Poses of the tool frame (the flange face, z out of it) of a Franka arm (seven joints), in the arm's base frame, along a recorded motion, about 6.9 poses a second.
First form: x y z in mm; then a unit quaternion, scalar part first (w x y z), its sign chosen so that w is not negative.
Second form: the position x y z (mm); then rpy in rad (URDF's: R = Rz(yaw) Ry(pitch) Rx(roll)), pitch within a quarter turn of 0, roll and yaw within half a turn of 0. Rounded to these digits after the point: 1 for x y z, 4 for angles.
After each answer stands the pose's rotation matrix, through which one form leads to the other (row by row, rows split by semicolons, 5 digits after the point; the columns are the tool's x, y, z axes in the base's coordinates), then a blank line. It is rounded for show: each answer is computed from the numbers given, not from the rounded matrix.
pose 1, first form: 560.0 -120.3 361.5 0.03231 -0.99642 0.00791 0.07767
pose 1, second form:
560.0 -120.3 361.5 -3.0776 0.1559 -0.0109
0.98781 -0.02078 -0.15427; -0.01074 -0.99779 0.06562; -0.15530 -0.06316 -0.98585

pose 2, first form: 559.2 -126.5 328.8 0.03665 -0.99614 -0.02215 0.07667
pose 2, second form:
559.2 -126.5 328.8 -3.0642 0.1517 0.0503
0.98726 0.03851 -0.15437; 0.04975 -0.99633 0.06962; -0.15112 -0.07641 -0.98556

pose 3, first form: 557.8 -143.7 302.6 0.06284 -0.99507 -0.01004 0.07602
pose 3, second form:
557.8 -143.7 302.6 -3.0132 0.1506 0.0299
0.98824 0.01043 -0.15255; 0.02954 -0.99190 0.12353; -0.15003 -0.12659 -0.98054

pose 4, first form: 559.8 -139.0 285.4 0.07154 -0.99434 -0.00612 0.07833
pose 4, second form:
559.8 -139.0 285.4 -2.9961 0.1555 0.0237
0.98765 0.00096 -0.15665; 0.02338 -0.98969 0.14131; -0.15490 -0.14323 -0.97749

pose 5, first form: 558.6 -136.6 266.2 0.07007 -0.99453 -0.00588 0.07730
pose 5, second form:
558.6 -136.6 266.2 -2.9992 0.1535 0.0228
0.98798 0.00086 -0.15458; 0.02253 -0.99011 0.13846; -0.15293 -0.14028 -0.97823

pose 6, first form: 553.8 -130.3 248.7 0.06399 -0.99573 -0.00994 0.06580
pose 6, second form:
553.8 -130.3 248.7 -3.0114 0.1301 0.0285
0.99114 0.01137 -0.13231; 0.02822 -0.99161 0.12613; -0.12977 -0.12874 -0.98315

